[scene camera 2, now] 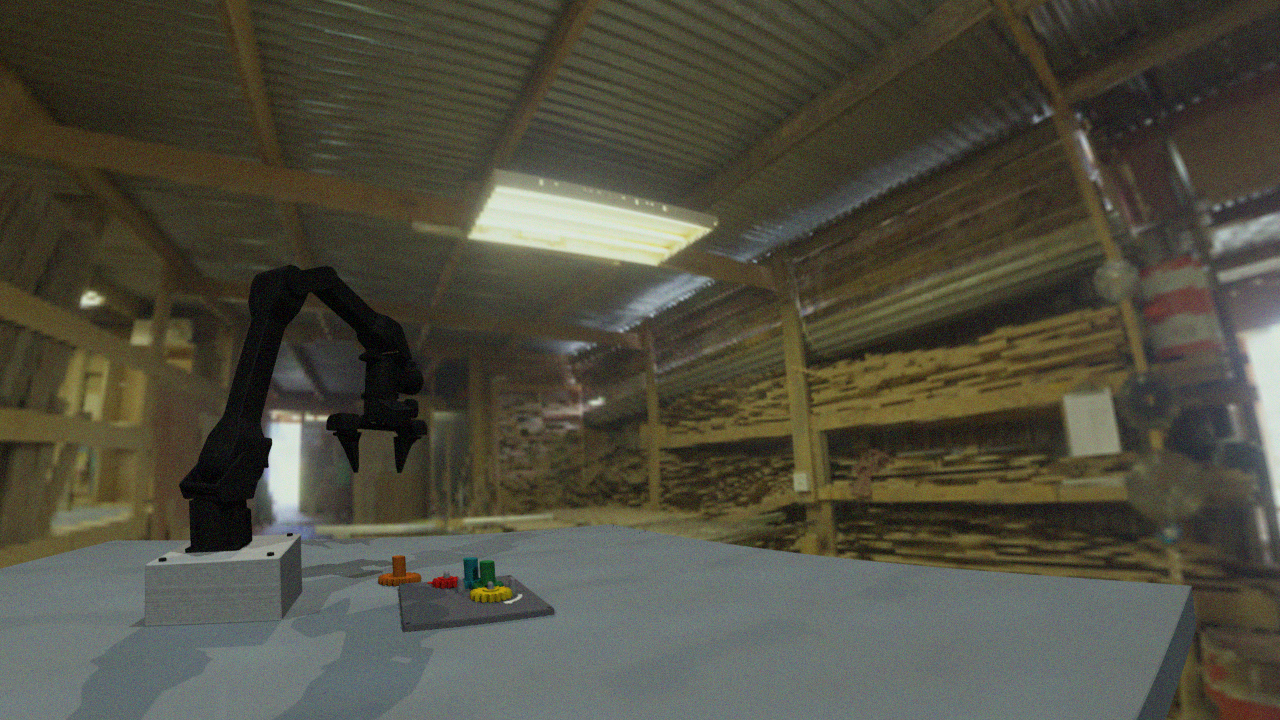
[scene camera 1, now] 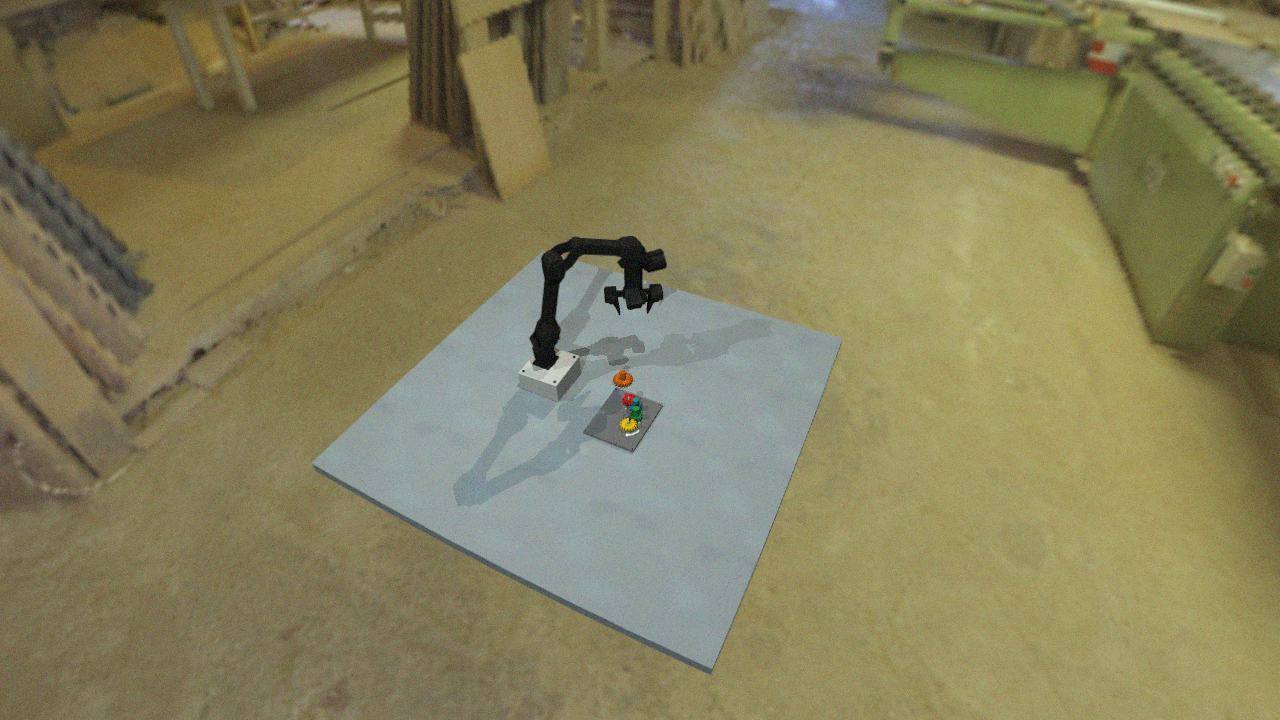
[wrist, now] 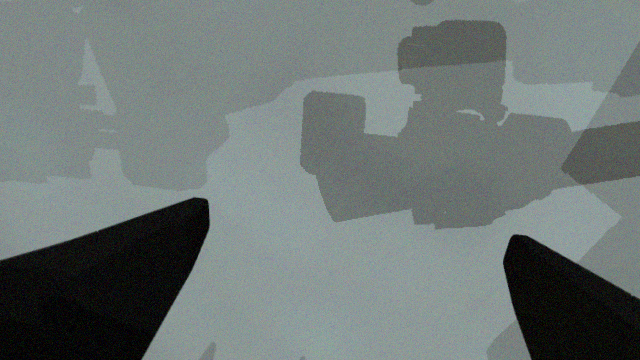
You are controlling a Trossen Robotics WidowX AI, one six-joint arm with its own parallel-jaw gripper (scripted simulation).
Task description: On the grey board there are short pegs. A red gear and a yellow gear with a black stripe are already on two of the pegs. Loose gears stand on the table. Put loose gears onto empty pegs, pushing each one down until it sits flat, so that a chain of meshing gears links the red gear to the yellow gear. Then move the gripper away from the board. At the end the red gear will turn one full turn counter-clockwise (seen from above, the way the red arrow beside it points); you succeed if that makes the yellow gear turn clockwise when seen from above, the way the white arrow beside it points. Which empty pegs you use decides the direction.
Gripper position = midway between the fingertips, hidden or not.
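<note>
There is a grey board [scene camera 2: 426, 604] in the scene, and scene camera 1 shows the board as well, with the board [scene camera 1: 606, 426] in its picture. My gripper [scene camera 2: 378, 472] is open and holds nothing. I also see the gripper [scene camera 1: 633, 313] from scene camera 1, while the wrist view gives me the gripper [wrist: 356, 230] once more.
</note>
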